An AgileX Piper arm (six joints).
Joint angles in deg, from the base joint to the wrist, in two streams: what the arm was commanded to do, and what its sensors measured. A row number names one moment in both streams.
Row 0, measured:
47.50, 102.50, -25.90, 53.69, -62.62, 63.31
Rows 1 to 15, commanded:
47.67, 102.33, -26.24, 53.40, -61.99, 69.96
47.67, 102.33, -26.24, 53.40, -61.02, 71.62
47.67, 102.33, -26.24, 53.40, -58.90, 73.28
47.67, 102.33, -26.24, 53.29, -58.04, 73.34
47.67, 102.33, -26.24, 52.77, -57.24, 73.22
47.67, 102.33, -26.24, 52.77, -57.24, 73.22
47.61, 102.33, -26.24, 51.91, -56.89, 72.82
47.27, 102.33, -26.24, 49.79, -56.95, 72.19
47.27, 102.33, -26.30, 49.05, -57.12, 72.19
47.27, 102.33, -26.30, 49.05, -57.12, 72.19
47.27, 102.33, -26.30, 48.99, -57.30, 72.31
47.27, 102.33, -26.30, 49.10, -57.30, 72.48
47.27, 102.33, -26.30, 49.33, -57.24, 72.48
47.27, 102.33, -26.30, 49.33, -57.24, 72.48
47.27, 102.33, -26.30, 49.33, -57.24, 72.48
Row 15, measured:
47.50, 102.50, -25.90, 49.85, -57.30, 72.42
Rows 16 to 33, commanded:
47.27, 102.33, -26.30, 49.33, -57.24, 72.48
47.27, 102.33, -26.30, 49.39, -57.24, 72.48
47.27, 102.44, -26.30, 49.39, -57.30, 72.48
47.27, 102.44, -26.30, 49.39, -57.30, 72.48
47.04, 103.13, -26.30, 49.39, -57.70, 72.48
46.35, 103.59, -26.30, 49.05, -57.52, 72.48
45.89, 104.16, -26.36, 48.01, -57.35, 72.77
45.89, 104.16, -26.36, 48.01, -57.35, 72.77
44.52, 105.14, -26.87, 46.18, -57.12, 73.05
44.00, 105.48, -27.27, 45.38, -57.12, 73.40
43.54, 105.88, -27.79, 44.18, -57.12, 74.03
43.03, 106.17, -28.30, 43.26, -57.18, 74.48
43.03, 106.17, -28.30, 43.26, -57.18, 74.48
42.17, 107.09, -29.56, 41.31, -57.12, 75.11
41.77, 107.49, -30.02, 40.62, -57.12, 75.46
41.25, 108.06, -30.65, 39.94, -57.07, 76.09
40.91, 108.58, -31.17, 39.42, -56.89, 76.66
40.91, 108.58, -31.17, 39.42, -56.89, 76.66
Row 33, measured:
42.11, 107.60, -29.68, 41.94, -56.95, 75.23
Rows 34 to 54, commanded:
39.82, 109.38, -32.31, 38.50, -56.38, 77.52
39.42, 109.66, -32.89, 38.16, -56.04, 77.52
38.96, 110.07, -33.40, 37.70, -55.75, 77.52
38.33, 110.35, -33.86, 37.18, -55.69, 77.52
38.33, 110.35, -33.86, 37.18, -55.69, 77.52
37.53, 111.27, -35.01, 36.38, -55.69, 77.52
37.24, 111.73, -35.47, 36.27, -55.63, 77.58
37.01, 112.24, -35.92, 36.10, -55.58, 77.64
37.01, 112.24, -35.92, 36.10, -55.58, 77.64
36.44, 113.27, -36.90, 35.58, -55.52, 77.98
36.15, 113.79, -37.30, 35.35, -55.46, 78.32
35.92, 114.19, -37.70, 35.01, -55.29, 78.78
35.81, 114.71, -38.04, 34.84, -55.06, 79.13
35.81, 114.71, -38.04, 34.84, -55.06, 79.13
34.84, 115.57, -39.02, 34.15, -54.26, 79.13
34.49, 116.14, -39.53, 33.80, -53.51, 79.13
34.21, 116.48, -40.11, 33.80, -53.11, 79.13
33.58, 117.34, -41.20, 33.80, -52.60, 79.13
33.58, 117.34, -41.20, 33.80, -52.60, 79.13
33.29, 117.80, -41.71, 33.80, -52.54, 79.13
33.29, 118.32, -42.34, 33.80, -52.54, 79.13
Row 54, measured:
33.80, 117.46, -40.68, 34.32, -53.00, 78.78
